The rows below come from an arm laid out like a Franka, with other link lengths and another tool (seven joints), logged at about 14 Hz.
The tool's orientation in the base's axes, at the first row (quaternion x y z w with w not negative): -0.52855 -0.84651 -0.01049 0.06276
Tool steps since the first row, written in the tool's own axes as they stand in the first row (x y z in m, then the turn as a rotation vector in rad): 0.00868 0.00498 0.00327 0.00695 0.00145 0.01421; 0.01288 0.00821 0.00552 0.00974 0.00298 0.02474; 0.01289 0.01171 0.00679 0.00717 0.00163 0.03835; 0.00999 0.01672 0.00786 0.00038 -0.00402 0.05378; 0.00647 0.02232 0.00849 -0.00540 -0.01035 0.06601; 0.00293 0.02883 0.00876 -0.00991 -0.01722 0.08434; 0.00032 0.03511 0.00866 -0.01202 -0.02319 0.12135; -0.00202 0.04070 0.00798 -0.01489 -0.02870 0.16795; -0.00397 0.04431 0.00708 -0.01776 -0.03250 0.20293; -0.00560 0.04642 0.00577 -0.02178 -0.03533 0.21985; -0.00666 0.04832 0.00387 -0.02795 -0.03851 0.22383; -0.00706 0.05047 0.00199 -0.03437 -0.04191 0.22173; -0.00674 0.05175 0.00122 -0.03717 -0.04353 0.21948
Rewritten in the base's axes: 0.00039 0.01023 -0.00247 -0.00306 0.00804 -0.01335; 0.00125 0.01559 -0.00436 -0.00391 0.01210 -0.02354; 0.00426 0.01725 -0.00579 -0.00530 0.01035 -0.03728; 0.00991 0.01696 -0.00744 -0.00889 0.00309 -0.05310; 0.01639 0.01634 -0.00875 -0.01322 -0.00384 -0.06561; 0.02373 0.01607 -0.00975 -0.01916 -0.00936 -0.08398; 0.03050 0.01650 -0.01026 -0.02712 -0.01076 -0.12065; 0.03659 0.01682 -0.01013 -0.03525 -0.01184 -0.16694; 0.04076 0.01659 -0.00964 -0.04074 -0.01314 -0.20179; 0.04348 0.01595 -0.00864 -0.04314 -0.01655 -0.21891; 0.04582 0.01569 -0.00697 -0.04370 -0.02313 -0.22343; 0.04810 0.01612 -0.00525 -0.04376 -0.03055 -0.22193; 0.04918 0.01690 -0.00452 -0.04379 -0.03395 -0.21995
